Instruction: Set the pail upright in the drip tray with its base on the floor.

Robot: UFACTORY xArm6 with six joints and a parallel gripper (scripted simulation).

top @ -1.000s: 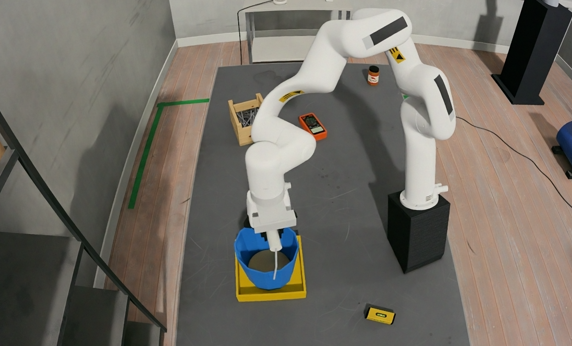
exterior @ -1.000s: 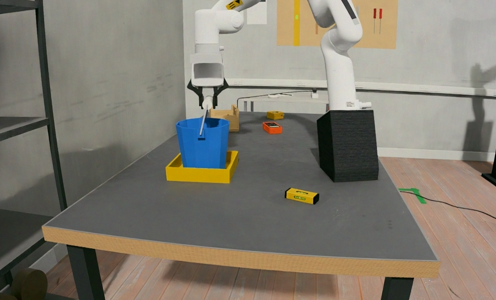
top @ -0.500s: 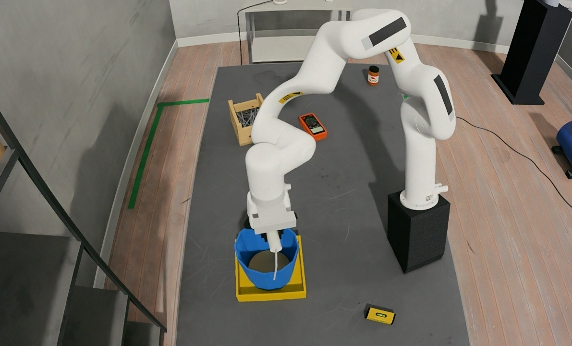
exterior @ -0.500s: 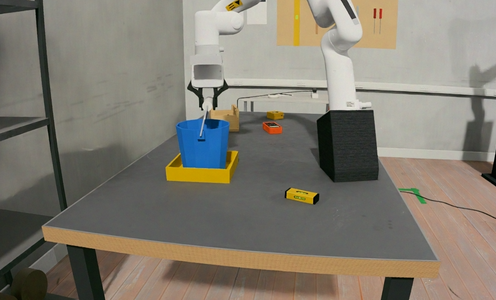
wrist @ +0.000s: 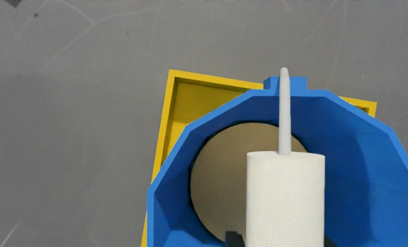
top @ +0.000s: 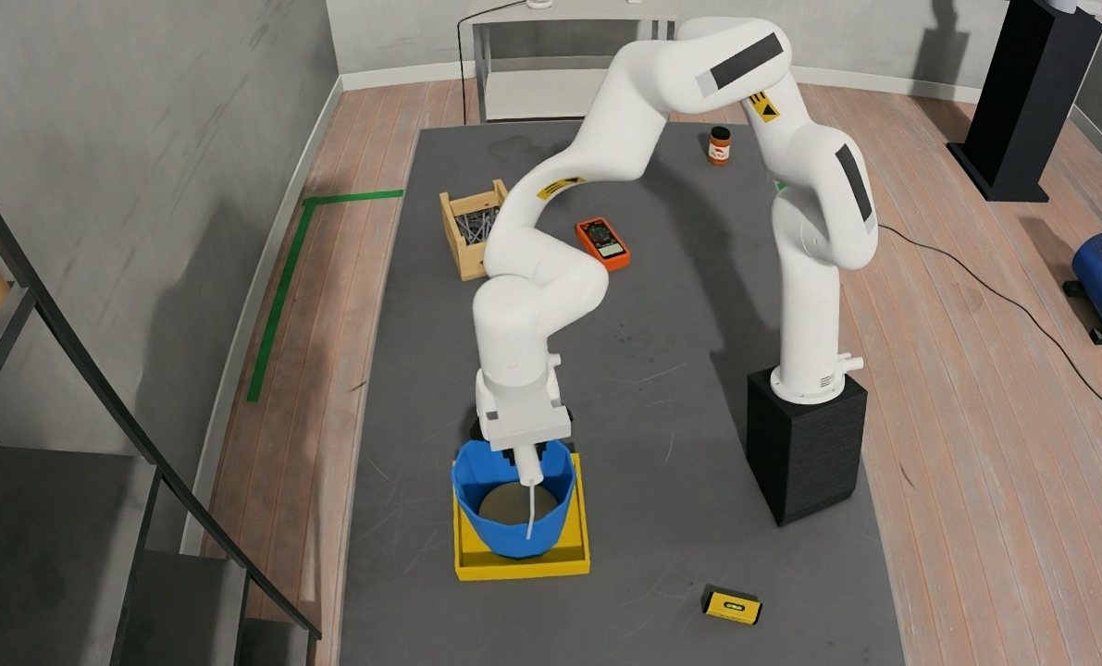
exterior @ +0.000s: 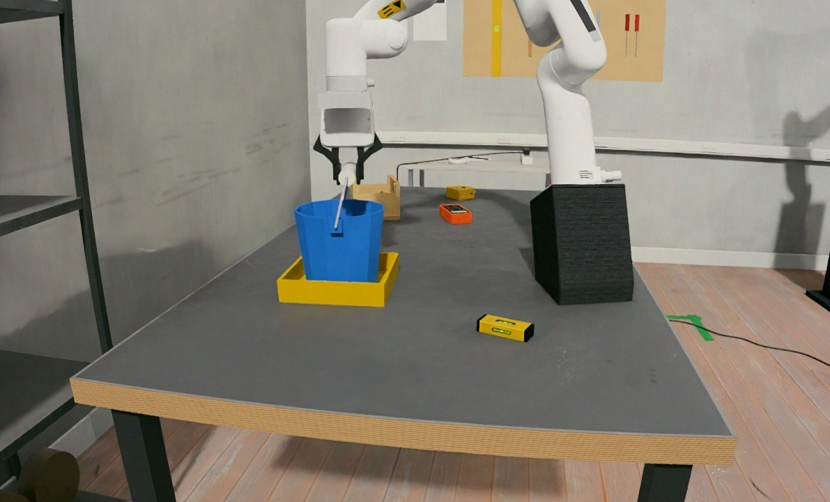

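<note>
Right now the white bail handle is 30 mm below my hand and 10 mm ahead of it. Also, from my hand: blue pail (90 mm below, 10 mm ahead); then yellow spirit level (290 mm behind, 220 mm below, 200 mm to the left); then yellow drip tray (210 mm below, 20 mm ahead).
</note>
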